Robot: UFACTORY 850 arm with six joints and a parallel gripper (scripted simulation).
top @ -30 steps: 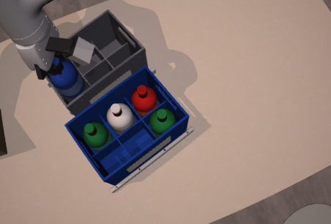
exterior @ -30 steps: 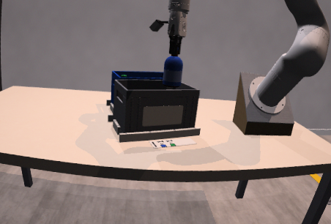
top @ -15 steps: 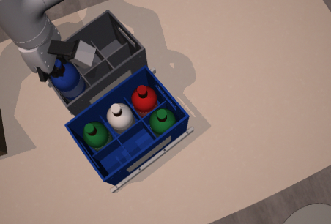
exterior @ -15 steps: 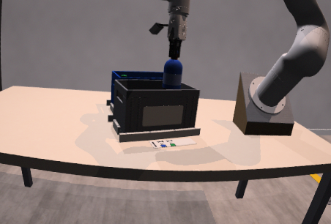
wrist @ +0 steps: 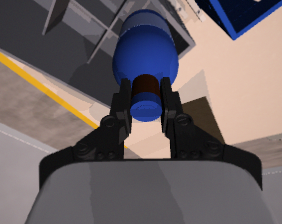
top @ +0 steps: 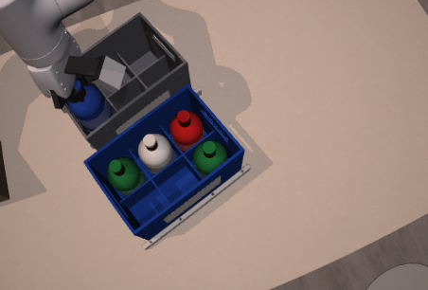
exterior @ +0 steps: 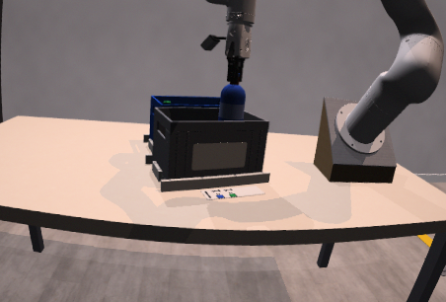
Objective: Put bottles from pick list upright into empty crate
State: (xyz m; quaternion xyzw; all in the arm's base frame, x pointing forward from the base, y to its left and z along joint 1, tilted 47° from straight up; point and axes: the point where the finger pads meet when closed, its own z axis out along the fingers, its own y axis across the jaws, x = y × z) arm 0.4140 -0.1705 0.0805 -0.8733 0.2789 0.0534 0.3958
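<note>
Right now the blue-label bottle is 7 cm below my hand. The rest, counted from my hand: white bottle 9 cm ahead, 11 cm to the right, 20 cm below; blue crate 10 cm ahead, 16 cm to the right, 20 cm below; grey crate 7 cm ahead, 6 cm to the left, 20 cm below.
</note>
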